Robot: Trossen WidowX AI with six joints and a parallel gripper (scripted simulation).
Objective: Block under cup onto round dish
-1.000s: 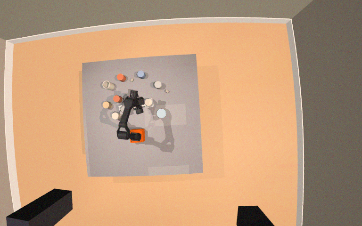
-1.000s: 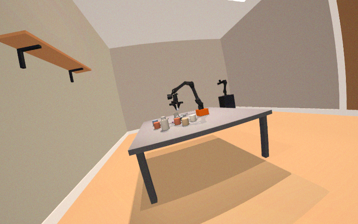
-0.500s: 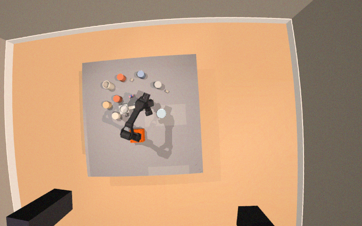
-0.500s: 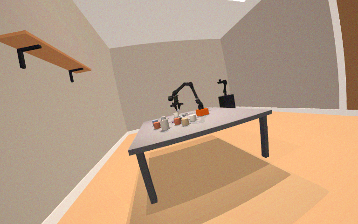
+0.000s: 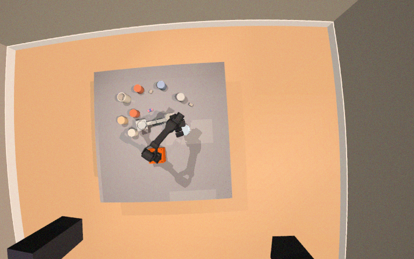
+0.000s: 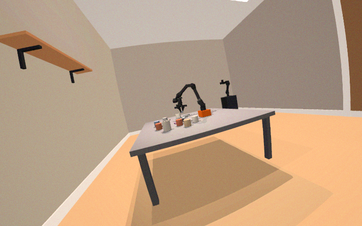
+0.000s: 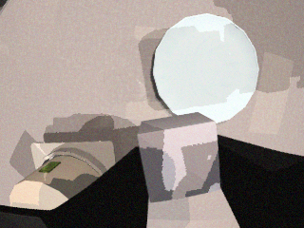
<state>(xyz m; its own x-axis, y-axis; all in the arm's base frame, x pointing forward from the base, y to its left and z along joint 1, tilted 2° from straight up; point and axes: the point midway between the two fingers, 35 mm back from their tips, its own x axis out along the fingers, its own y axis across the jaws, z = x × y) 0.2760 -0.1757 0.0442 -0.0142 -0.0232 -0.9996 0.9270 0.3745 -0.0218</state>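
My gripper tip is now 3 cm past the pale blue round dish, 4 cm to the left of it and 9 cm above it. Also, from my gripper tip: blue eraser (14 cm ahead, 29 cm to the left, 8 cm below); then pale grey block (1 cm above); then balance beam (3 cm ahead, 22 cm to the left, 5 cm below).
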